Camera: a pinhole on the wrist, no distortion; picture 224 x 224 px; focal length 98.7 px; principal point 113.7 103.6 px. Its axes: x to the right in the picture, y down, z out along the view. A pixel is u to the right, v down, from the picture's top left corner.
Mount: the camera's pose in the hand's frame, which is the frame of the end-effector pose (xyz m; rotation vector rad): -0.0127 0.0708 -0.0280 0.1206 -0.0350 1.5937
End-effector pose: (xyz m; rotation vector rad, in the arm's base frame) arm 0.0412 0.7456 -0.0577 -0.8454 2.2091 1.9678
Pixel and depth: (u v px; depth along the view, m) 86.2 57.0 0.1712
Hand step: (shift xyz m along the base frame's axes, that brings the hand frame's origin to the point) -0.1109 0.0971 -0.0473
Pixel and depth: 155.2 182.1 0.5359
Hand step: 0.0823 0.6670 0.2727
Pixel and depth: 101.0 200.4 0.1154
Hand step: 0.0548 0.1286 0.0683
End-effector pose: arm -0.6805 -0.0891 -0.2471 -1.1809 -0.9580 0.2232
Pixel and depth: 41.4 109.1 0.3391
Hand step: -0.2796 0.1038 0.1913
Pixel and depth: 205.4 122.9 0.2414
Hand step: -0.1185 0.2399 -0.2437
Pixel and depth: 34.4 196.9 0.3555
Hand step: -0.5064 -0.0870 0.0712
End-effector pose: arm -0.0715 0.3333 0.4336 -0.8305 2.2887 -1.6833
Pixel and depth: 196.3 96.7 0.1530
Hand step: -0.0010 -0.0767 -0.2153
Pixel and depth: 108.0 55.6 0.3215
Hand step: -0.0136 -0.3122 -0.0909
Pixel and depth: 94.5 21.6 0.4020
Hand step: -0.1152 -0.4755 -0.0231
